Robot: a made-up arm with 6 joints.
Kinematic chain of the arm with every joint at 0, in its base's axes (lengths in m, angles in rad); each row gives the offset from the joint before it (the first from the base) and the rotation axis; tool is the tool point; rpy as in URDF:
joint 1: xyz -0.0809 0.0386 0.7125 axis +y
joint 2: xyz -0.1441 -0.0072 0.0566 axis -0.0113 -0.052 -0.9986
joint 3: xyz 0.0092 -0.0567 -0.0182 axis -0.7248 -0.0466 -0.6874
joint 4: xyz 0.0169 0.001 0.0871 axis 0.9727 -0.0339 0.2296
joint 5: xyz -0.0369 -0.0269 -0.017 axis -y
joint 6: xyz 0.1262 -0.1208 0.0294 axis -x
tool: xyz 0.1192 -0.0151 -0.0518 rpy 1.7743 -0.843 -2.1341
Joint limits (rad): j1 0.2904..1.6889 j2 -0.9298..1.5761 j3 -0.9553..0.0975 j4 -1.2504..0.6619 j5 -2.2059..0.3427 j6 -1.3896..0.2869
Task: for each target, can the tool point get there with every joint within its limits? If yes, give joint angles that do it. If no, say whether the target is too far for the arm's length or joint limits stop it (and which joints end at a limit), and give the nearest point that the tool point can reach.
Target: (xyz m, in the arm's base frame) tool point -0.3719 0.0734 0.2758
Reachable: no: joint limits stop it (at a limit: joint 1, joint 2, joint 3, joint 6) | nearest point -0.3368 0.0476 0.5686 | short by 0.296 m
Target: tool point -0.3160 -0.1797 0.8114
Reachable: yes | joints 0.9732 0.5369 -0.3711 -0.2767 -1.3831 -0.3724
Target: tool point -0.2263 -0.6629 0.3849
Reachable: no: too far | nearest point -0.1958 -0.3234 0.6511 | short by 0.432 m
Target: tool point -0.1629 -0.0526 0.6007
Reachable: yes | joints 1.4594 -0.4015 -0.8594 -0.7572 -0.9622 -1.0624
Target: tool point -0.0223 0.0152 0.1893
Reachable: no: joint limits stop it (at a limit: joint 1, joint 2, joint 4, joint 6) | nearest point -0.0258 0.0121 0.4617 | short by 0.272 m
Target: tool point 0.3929 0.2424 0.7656
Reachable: no: joint limits stop it (at a limit: joint 2, joint 3, joint 4, joint 5, joint 6) | nearest point 0.2491 0.1228 0.7495 | short by 0.188 m
